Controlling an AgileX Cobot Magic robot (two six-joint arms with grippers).
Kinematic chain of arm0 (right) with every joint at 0, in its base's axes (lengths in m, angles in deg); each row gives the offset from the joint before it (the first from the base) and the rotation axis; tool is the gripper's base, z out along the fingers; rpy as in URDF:
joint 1: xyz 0 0 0.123 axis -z
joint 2: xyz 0 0 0 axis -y
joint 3: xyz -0.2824 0 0.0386 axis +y
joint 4: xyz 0.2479 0 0.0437 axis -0.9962 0 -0.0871
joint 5: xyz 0 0 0 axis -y
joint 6: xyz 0.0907 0 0.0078 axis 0.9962 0 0.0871
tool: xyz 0 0 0 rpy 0 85 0
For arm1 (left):
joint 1: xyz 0 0 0.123 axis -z
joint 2: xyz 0 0 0 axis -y
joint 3: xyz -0.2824 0 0.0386 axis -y
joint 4: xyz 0.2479 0 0.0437 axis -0.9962 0 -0.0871
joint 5: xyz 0 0 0 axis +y
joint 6: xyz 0.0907 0 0.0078 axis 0.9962 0 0.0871
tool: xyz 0 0 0 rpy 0 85 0
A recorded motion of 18 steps. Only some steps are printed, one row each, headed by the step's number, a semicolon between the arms.
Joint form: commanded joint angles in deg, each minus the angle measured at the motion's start. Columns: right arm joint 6, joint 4, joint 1, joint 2, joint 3, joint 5; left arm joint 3, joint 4, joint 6, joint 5, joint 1, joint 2.
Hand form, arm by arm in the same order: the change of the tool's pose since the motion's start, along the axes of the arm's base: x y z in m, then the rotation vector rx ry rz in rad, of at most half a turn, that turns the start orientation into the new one. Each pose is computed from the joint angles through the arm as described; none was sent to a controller.
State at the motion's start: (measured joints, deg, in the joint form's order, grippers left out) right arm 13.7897 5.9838 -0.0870 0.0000 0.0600 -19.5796; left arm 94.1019 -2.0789 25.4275 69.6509 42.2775 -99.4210
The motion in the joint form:
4: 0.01 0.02 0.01 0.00 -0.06 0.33; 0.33 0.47 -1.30 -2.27 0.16 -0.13
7: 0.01 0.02 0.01 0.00 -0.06 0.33; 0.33 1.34 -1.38 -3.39 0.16 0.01
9: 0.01 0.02 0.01 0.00 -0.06 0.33; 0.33 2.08 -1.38 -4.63 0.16 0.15
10: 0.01 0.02 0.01 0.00 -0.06 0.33; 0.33 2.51 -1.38 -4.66 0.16 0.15
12: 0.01 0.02 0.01 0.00 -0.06 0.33; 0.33 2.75 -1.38 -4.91 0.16 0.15
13: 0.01 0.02 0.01 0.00 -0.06 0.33; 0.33 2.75 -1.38 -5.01 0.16 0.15
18: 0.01 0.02 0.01 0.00 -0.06 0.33; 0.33 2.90 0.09 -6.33 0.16 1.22
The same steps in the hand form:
4: 0.0001 0.0000 0.0009 -0.0002 -0.0068 0.0004; 0.0019 -0.0041 0.0021 -0.0416 -0.0213 0.0171
7: 0.0001 0.0000 0.0009 -0.0002 -0.0068 0.0004; 0.0019 -0.0058 0.0037 -0.0681 -0.0267 0.0182
9: 0.0001 0.0000 0.0009 -0.0002 -0.0068 0.0004; 0.0021 -0.0075 0.0054 -0.0940 -0.0355 0.0180
10: 0.0001 0.0000 0.0009 -0.0002 -0.0068 0.0004; 0.0017 -0.0080 0.0054 -0.0999 -0.0308 0.0183
12: 0.0001 0.0000 0.0009 -0.0002 -0.0068 0.0004; 0.0017 -0.0085 0.0056 -0.1059 -0.0311 0.0185
13: 0.0001 0.0000 0.0009 -0.0002 -0.0068 0.0004; 0.0019 -0.0086 0.0056 -0.1071 -0.0324 0.0184
18: 0.0001 0.0000 0.0009 -0.0002 -0.0068 0.0004; 0.0001 -0.0073 0.0135 -0.1295 -0.0680 -0.0058

